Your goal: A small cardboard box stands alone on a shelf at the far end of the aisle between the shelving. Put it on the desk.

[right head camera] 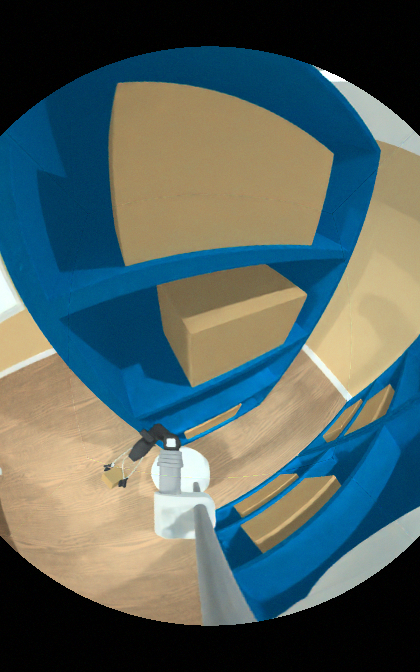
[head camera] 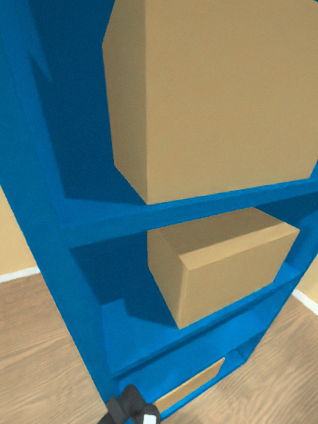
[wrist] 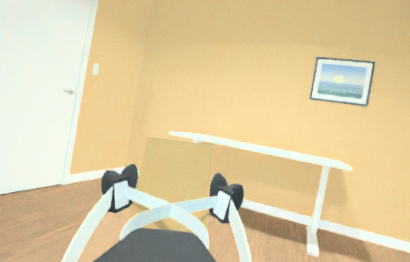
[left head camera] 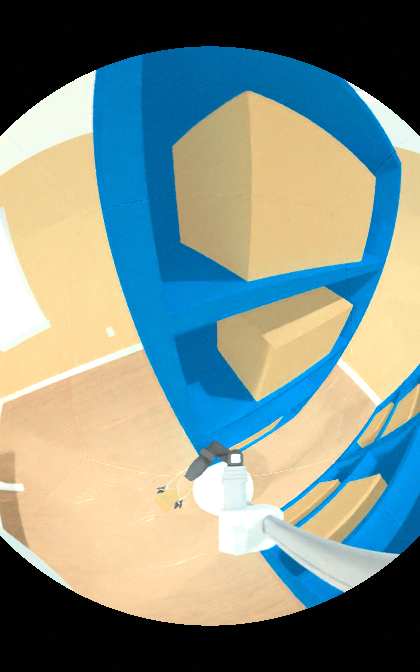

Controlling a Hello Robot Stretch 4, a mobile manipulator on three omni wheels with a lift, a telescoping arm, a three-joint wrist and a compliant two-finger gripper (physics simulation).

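Frame: origin at the robot's base, x ahead, y left, z up, level; centimetres.
Seen in the pictures: gripper, fingertip midpoint: (wrist: 174,184).
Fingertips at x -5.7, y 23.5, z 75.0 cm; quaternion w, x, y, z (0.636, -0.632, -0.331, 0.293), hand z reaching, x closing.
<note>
A point is followed by its place in that frame.
The small cardboard box (left head camera: 167,499) (right head camera: 112,478) (wrist: 176,162) @(x -4.2, y 22.1, z 77.5 cm) is between the two fingertips of my gripper (left head camera: 170,497) (right head camera: 116,475) (wrist: 174,184) @(x -5.7, y 23.5, z 75.0 cm). The gripper is shut on it and holds it above the wooden floor. In the wrist view the box stands up beyond the fingers, and its lower part is partly hidden by the finger straps. The white desk (wrist: 260,148) @(x -119.6, y 197.0, z 68.8 cm) shows beyond the box in the wrist view, against the far wall. The left end of its top is close to the box's upper right corner in that view, with the box nearer to the camera.
A blue shelf unit (head camera: 45,260) @(x 17.2, y 10.9, z 137.3 cm) (left head camera: 120,210) with large cardboard boxes (head camera: 225,100) @(x 31.1, y -11.7, z 156.0 cm) (left head camera: 310,210) stands close in front of the head. Another blue shelf unit (right head camera: 320,535) with boxes is at the lower right. A white door (wrist: 40,90) @(x -245.9, y 48.6, z 85.2 cm) and a framed picture (wrist: 342,81) @(x -93.7, y 278.7, z 147.8 cm) show on the walls.
</note>
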